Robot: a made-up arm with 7 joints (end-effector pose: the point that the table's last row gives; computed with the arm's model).
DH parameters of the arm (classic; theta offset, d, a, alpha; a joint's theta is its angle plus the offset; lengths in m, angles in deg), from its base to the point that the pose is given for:
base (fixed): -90 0.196 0 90
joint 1: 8.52 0 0.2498 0
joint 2: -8.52 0.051 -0.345 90
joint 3: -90 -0.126 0.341 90
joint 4: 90 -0.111 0.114 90
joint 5: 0 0.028 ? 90
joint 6: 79.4 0 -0.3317 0
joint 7: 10.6 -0.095 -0.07 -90
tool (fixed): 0 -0.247 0 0
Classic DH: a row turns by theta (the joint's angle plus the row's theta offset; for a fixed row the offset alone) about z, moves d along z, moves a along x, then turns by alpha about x.
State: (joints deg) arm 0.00 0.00 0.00 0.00 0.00 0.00 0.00
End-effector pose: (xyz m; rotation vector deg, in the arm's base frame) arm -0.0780 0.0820 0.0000 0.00 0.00 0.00
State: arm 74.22 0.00 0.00 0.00 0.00 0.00 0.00
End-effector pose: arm -0.0780 -0.1663 0.0638 -74.22 0.00 0.00
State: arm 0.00 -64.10 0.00 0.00 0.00 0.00 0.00
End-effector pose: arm -0.0780 0.1062 0.4272 64.10 0.00 0.00
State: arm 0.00 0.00 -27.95 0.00 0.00 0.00 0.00
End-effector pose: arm -0.0674 0.0711 0.0000 0.00 0.00 27.95
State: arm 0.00 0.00 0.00 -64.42 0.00 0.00 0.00
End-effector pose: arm 0.4549 0.0820 -0.1280 0.00 -64.42 0.00
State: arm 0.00 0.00 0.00 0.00 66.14 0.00 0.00
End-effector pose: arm -0.0780 0.2494 0.2328 66.14 0.00 0.00
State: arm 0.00 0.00 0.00 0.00 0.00 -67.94 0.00
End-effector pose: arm -0.0031 0.0820 0.4832 0.00 67.94 0.00
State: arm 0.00 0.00 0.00 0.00 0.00 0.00 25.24
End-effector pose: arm 0.0340 0.0820 -0.0062 0.00 -25.24 0.00
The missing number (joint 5, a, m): 0.059
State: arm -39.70 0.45 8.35 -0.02 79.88 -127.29 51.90
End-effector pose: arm 0.2658 -0.2720 0.1936 103.93 41.56 67.90
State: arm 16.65 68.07 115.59 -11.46 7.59 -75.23 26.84
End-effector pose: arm -0.1314 -0.0653 0.0510 -18.44 -58.47 -87.81
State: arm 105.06 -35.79 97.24 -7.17 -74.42 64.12 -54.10
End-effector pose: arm -0.7154 -0.0572 0.1138 -115.35 -3.55 -113.15
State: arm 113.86 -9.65 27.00 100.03 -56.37 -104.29 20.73
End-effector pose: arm 0.3153 0.2559 0.0068 23.05 -103.96 114.76
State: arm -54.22 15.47 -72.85 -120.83 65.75 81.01 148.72
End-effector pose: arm 0.0379 0.5242 0.5510 -19.78 -56.76 106.01
